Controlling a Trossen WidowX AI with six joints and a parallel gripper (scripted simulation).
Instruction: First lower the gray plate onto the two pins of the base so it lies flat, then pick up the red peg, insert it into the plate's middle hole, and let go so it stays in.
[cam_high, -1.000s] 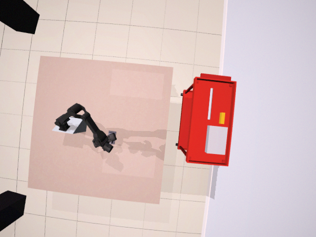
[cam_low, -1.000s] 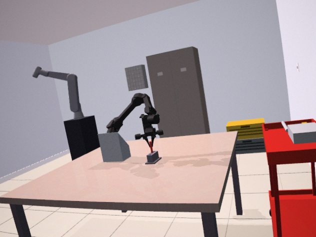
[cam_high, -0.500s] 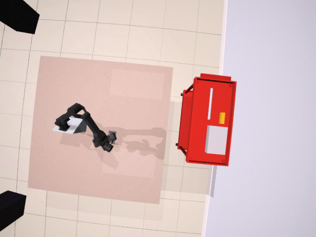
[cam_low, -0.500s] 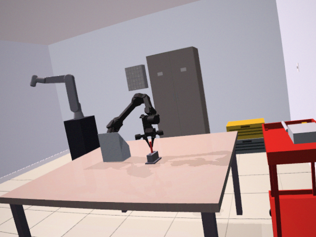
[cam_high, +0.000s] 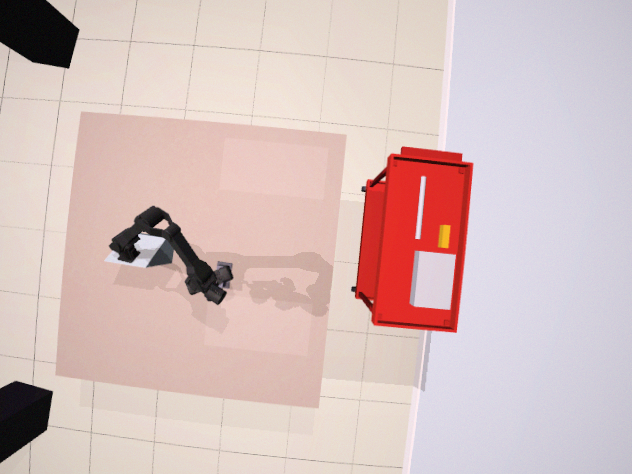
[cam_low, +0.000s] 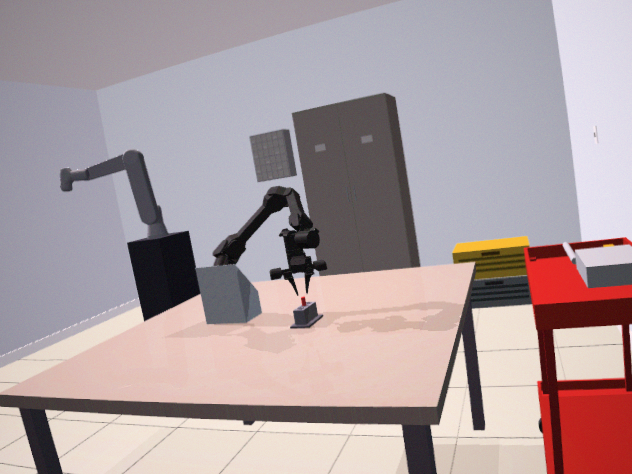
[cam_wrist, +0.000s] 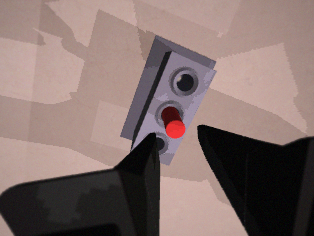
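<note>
My gripper tip is now 4 cm above the red peg. Round my gripper tip: gray plate (5 cm below); then dark base (9 cm below).
</note>
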